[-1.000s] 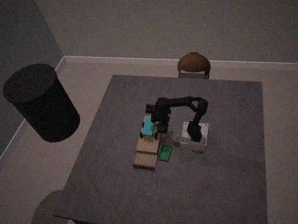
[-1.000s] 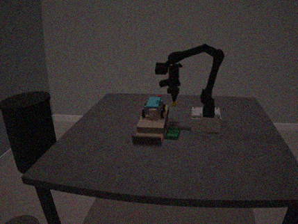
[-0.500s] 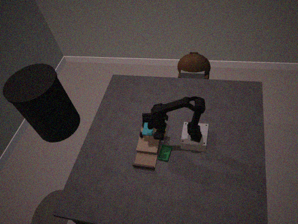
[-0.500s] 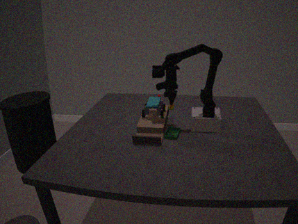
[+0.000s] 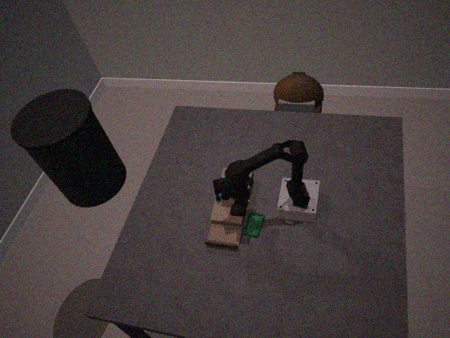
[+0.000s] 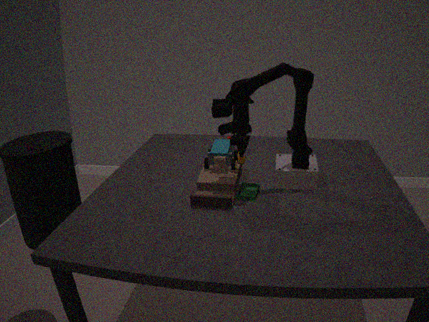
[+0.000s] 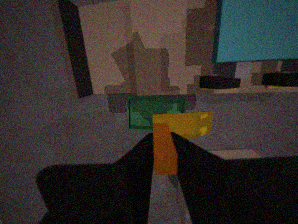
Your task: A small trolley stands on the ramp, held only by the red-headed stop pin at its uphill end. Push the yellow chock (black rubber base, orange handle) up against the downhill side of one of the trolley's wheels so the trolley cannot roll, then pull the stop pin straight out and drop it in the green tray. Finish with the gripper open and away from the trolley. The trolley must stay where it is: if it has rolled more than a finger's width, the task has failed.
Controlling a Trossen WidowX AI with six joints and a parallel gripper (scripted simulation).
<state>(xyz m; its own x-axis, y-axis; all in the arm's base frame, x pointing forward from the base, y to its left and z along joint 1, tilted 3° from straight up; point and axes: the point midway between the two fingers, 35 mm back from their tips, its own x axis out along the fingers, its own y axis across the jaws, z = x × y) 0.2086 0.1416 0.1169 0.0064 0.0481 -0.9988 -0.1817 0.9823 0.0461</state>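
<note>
The red-headed stop pin is 11 cm ahead of my gripper tip, 20 cm to the right of it and 3 cm below it. From my gripper tip the other things lie so: green tray 3 cm behind, 16 cm below; yellow chock 2 cm to the right, 1 cm below; trolley 12 cm ahead, 10 cm to the right, 5 cm below.
</note>
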